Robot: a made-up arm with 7 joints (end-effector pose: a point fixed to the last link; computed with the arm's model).
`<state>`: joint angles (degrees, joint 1 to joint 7).
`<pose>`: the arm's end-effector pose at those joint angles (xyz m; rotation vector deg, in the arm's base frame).
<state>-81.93 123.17 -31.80 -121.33 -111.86 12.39 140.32</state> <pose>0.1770 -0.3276 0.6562 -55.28 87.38 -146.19</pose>
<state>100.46 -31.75 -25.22 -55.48 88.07 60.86 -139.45</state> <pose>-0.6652 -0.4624 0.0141 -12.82 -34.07 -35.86</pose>
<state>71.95 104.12 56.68 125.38 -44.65 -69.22 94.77</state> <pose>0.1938 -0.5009 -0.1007 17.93 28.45 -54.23</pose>
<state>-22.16 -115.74 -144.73 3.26 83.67 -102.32 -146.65</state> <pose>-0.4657 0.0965 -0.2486 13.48 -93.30 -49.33</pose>
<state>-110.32 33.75 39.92 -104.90 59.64 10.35 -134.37</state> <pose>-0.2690 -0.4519 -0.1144 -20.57 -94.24 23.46</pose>
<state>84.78 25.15 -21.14 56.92 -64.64 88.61 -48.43</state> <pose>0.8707 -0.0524 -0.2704 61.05 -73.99 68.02</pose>
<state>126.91 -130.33 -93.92 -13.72 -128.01 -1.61 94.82</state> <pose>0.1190 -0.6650 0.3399 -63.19 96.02 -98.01</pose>
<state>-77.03 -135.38 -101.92 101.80 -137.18 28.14 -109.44</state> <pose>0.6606 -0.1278 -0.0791 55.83 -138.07 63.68</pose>
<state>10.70 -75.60 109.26 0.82 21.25 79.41 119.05</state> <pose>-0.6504 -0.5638 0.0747 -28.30 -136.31 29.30</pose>
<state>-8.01 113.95 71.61 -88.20 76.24 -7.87 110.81</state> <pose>-0.2205 0.4712 -0.5003 125.55 110.67 28.30</pose>
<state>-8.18 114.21 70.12 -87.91 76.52 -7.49 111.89</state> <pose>-0.2150 0.4592 -0.5163 124.34 110.26 28.40</pose>
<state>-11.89 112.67 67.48 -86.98 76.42 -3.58 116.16</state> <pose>-0.2302 0.4173 -0.5561 117.73 114.21 31.93</pose>
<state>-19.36 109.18 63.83 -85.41 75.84 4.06 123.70</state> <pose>-0.2603 0.3334 -0.6157 104.05 123.48 38.78</pose>
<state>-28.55 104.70 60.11 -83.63 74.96 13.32 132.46</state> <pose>-0.2812 0.2183 -0.6741 85.06 135.73 46.23</pose>
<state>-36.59 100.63 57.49 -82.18 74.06 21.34 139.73</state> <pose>-0.2800 0.1125 -0.7124 66.43 146.52 51.65</pose>
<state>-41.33 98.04 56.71 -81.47 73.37 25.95 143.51</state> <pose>-0.2744 0.0560 -0.7274 55.14 152.66 54.47</pose>
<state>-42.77 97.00 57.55 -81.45 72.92 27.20 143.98</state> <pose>-0.2814 0.0505 -0.7265 52.78 154.49 55.74</pose>
